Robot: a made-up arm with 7 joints. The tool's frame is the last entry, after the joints. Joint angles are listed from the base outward. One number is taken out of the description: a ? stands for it. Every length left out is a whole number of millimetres.
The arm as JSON. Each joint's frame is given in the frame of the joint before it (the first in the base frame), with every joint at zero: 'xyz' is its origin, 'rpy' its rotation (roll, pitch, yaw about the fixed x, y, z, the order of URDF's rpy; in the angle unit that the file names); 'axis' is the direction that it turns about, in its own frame. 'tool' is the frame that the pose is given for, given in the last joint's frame.
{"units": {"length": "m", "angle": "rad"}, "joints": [
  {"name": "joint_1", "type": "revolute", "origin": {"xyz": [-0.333, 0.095, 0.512], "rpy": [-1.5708, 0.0, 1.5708]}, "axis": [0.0, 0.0, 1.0]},
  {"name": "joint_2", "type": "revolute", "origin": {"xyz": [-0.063, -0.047, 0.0], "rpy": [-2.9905, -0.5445, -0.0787]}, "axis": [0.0, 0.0, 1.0]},
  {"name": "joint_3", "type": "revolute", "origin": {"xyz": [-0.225, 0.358, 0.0], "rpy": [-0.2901, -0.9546, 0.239]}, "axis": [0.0, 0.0, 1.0]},
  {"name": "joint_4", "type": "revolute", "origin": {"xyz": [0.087, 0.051, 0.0], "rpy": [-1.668, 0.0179, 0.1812]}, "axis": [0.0, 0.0, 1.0]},
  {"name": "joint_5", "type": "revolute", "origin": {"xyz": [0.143, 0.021, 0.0], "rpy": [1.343, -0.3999, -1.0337]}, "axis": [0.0, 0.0, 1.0]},
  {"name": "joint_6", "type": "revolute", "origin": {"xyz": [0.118, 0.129, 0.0], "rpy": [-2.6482, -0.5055, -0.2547]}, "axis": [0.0, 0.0, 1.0]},
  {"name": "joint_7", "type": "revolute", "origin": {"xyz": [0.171, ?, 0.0], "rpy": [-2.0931, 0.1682, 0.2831]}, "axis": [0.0, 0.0, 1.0]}
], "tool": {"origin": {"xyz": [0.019, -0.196, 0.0], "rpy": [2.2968, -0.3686, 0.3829]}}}
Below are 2 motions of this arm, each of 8 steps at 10 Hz.
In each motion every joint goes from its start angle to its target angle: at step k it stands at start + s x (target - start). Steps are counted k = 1, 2, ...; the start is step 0. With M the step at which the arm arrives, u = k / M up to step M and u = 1 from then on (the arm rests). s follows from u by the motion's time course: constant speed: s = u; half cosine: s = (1 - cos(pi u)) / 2; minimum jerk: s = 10 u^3 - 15 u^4 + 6 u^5.
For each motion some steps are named. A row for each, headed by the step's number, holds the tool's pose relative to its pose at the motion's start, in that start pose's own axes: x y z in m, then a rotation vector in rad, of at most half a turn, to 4 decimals.
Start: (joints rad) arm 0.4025 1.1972 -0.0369 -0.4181 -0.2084 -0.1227 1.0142
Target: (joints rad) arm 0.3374 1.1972 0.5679 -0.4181 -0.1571 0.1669 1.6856
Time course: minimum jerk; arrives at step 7
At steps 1, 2, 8:
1: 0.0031 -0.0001 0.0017 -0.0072 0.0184 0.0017
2: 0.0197 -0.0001 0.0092 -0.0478 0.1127 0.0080
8: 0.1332 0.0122 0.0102 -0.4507 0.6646 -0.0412

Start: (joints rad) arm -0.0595 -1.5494 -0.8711 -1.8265 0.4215 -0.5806 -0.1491
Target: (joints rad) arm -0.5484 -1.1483 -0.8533 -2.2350 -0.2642 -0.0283 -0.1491
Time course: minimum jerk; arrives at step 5
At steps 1, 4, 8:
1: -0.0023 0.0579 -0.0344 -0.1030 0.0266 0.0260
4: -0.0490 0.3658 -0.8887 -1.5090 0.7267 0.0815
8: -0.0523 0.3470 -0.9434 -1.5822 0.7912 0.0571

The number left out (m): 0.113
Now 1 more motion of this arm.
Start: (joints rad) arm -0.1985 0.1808 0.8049 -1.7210 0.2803 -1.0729 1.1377
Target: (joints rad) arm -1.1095 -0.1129 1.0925 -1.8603 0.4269 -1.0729 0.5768
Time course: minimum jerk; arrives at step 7
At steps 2, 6, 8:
2: -0.0401 0.0895 -0.0556 -0.1091 -0.1153 -0.0225
6: -0.0481 0.5173 -0.5127 -0.8453 -0.6406 -0.1414
8: -0.0429 0.5257 -0.5272 -0.8683 -0.6512 -0.1446

